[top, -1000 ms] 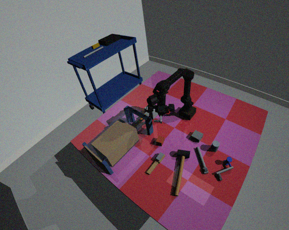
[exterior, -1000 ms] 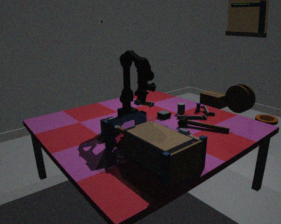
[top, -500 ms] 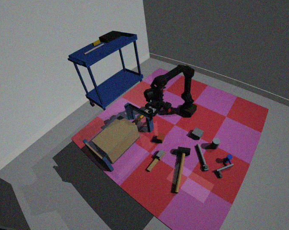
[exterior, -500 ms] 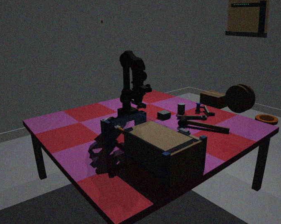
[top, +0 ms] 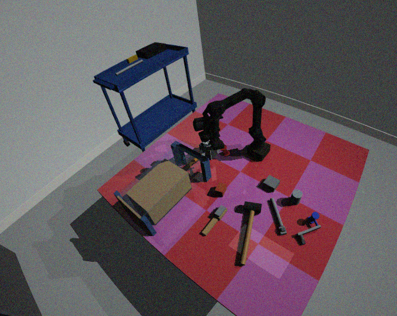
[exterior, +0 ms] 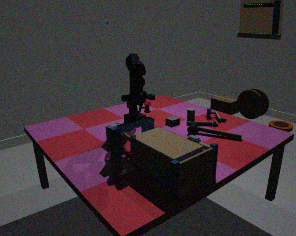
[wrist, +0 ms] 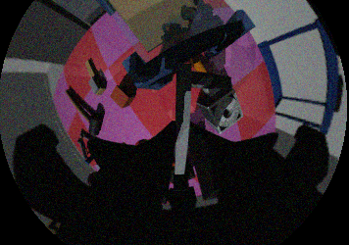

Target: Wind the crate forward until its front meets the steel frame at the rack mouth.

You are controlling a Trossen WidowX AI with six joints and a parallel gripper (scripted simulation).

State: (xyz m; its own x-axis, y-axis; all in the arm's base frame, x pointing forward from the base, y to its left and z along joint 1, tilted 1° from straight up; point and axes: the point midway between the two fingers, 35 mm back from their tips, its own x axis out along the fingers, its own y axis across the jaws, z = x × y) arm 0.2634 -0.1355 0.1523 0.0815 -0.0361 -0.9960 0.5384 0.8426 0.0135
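My gripper tip is now 10 mm to the right of the red-knobbed winch handle and 10 mm below it. Round my gripper tip: frame (100 mm to the right, 80 mm ahead, 70 mm below); then red knob (60 mm to the left, 20 mm behind, 10 mm above); then grey winch (140 mm below, 120 mm to the right, 90 mm behind).
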